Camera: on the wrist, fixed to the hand. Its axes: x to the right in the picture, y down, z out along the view.
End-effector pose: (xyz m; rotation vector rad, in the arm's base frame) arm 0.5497 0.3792 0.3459 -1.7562 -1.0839 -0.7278
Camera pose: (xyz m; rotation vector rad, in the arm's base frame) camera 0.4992 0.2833 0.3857 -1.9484 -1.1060 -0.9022
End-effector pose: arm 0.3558 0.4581 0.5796 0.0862 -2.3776 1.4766
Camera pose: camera 0.4141 0.5277 0.6510 0.1158 -2.5328 1.1617
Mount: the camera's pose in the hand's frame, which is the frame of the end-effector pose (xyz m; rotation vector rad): -0.0235 -0.0427 -0.1047 -0.2403 -0.0279 -0.0573
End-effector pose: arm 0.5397 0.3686 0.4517 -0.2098 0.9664 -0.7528
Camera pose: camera 0.4267 0.3696 0.4281 -0.4579 1.0272 -0.6833
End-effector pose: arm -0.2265 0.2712 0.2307 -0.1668 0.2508 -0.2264
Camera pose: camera -0.2848 0.2217 0.1442 -0.4153 0.2453 -0.2504
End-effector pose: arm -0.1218 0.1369 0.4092 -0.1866 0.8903 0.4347
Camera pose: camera -0.1902 0.0568 0.3618 -0.4244 0.8022 0.4894
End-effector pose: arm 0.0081 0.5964 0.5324 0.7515 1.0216 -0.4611
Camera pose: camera -0.0928 0.6460 0.5061 0.5012 1.0529 -0.3886
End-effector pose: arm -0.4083 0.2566 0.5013 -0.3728 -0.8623 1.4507
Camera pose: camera -0.3023 0.2570 0.4555 -0.5043 -1.0657 1.3053
